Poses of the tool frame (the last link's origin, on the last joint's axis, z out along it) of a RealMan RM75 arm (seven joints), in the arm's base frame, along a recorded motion.
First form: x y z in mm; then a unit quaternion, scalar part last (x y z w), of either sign.
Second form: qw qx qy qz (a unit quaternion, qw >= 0); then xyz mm. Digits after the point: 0 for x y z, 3 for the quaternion.
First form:
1: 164 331 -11 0.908 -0.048 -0.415 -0.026
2: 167 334 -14 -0.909 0.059 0.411 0.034
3: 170 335 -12 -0.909 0.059 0.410 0.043
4: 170 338 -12 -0.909 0.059 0.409 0.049
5: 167 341 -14 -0.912 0.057 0.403 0.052
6: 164 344 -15 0.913 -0.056 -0.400 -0.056
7: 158 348 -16 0.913 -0.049 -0.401 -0.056
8: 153 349 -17 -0.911 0.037 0.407 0.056
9: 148 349 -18 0.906 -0.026 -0.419 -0.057
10: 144 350 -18 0.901 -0.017 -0.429 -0.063
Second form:
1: 0.026 -0.908 0.048 0.415 164 331 -11
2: 0.034 -0.909 0.059 0.411 167 334 -14
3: 0.043 -0.909 0.059 0.410 170 335 -12
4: 0.049 -0.909 0.059 0.409 170 338 -12
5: 0.052 -0.912 0.057 0.403 167 341 -14
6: 0.056 -0.913 0.056 0.400 164 344 -15
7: 0.056 -0.913 0.049 0.401 158 348 -16
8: 0.056 -0.911 0.037 0.407 153 349 -17
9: 0.057 -0.906 0.026 0.419 148 349 -18
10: 0.063 -0.901 0.017 0.429 144 350 -18
